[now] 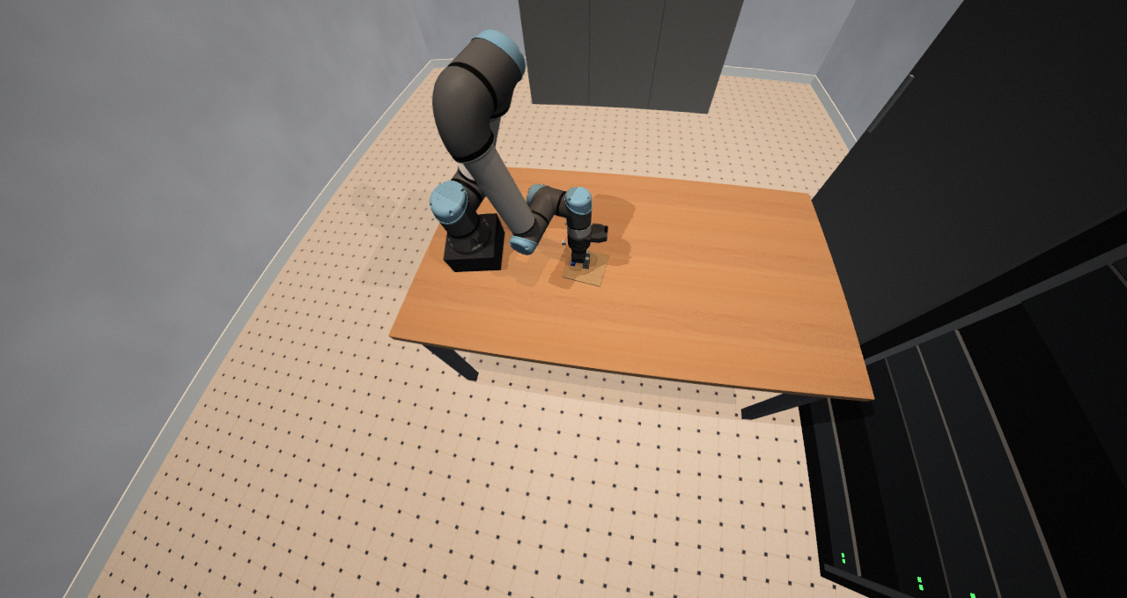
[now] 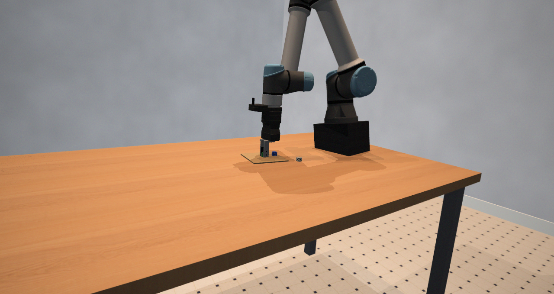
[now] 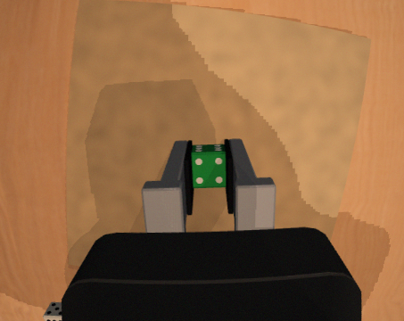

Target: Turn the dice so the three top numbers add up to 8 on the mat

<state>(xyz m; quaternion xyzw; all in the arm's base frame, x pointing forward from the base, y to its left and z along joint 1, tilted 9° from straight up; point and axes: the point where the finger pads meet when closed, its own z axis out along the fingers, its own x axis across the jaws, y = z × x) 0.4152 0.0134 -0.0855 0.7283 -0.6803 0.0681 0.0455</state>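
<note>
Right now the green die is 10 mm below my hand. Also, from my hand: white die 100 mm behind, 90 mm to the left, 20 mm below; mat 20 mm below; blue die 50 mm behind, 10 mm below.
</note>
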